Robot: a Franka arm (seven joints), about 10 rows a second.
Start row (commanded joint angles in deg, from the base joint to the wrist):
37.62, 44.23, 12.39, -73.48, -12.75, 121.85, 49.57
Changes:
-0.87, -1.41, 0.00, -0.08, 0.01, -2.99, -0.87
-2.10, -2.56, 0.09, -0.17, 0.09, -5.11, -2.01
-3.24, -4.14, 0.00, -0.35, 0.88, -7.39, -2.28
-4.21, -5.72, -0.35, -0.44, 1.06, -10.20, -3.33
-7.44, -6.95, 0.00, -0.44, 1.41, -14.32, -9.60
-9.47, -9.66, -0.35, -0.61, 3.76, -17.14, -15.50
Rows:
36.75, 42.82, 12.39, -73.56, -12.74, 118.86, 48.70
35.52, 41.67, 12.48, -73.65, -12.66, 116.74, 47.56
34.38, 40.09, 12.39, -73.83, -11.87, 114.46, 47.29
33.41, 38.51, 12.04, -73.92, -11.69, 111.65, 46.24
30.18, 37.28, 12.39, -73.92, -11.34, 107.53, 39.97
28.15, 34.57, 12.04, -74.09, -8.99, 104.71, 34.07

